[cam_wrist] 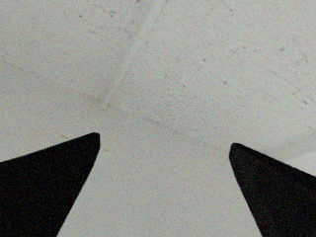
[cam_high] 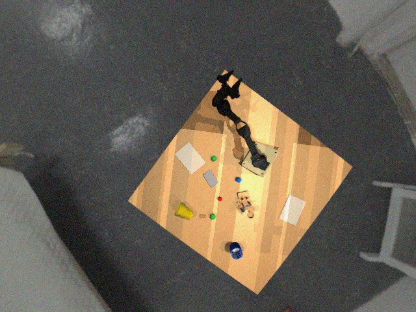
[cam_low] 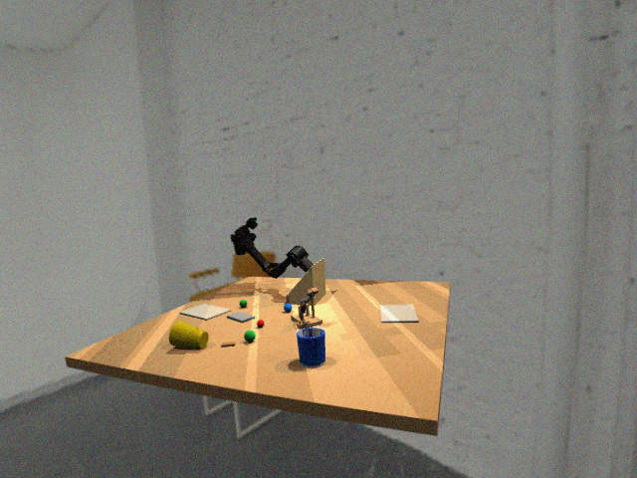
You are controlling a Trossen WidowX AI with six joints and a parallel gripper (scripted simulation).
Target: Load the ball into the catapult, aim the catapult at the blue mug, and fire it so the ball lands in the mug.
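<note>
My gripper tip is now 640 mm short of the catapult, 580 mm to the right of it and 320 mm above it. From my gripper tip the other things lie so: blue ball 490 mm ahead, 430 mm to the left, 370 mm below; red ball 700 mm ahead, 400 mm to the left, 380 mm below; grey slab 610 mm ahead, 390 mm below, 250 mm to the left.
</note>
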